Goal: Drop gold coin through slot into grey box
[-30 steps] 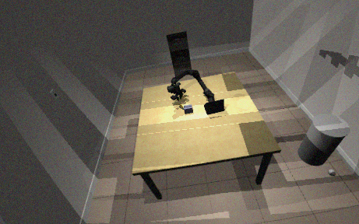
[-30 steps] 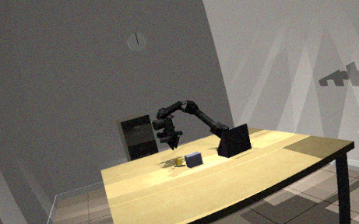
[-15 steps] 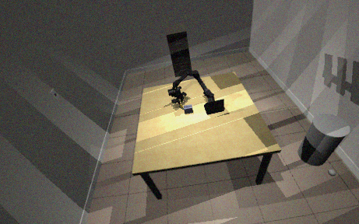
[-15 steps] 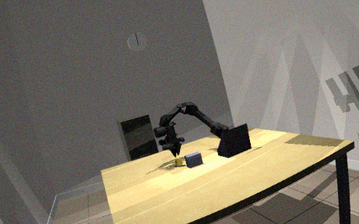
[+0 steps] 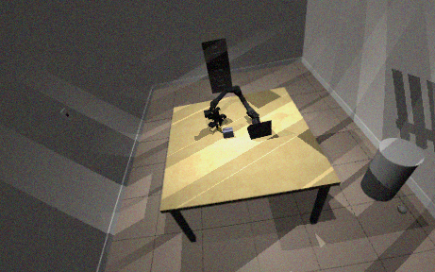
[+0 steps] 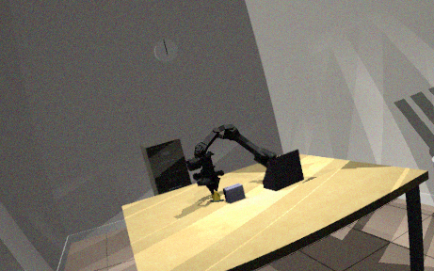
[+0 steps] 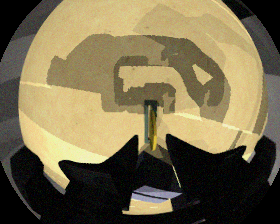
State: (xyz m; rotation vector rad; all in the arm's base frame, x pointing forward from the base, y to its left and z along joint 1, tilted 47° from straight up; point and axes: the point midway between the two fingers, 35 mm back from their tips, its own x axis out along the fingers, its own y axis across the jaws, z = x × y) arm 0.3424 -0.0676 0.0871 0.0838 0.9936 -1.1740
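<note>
Right now my gripper tip is 20 mm above the gold coin.
</note>
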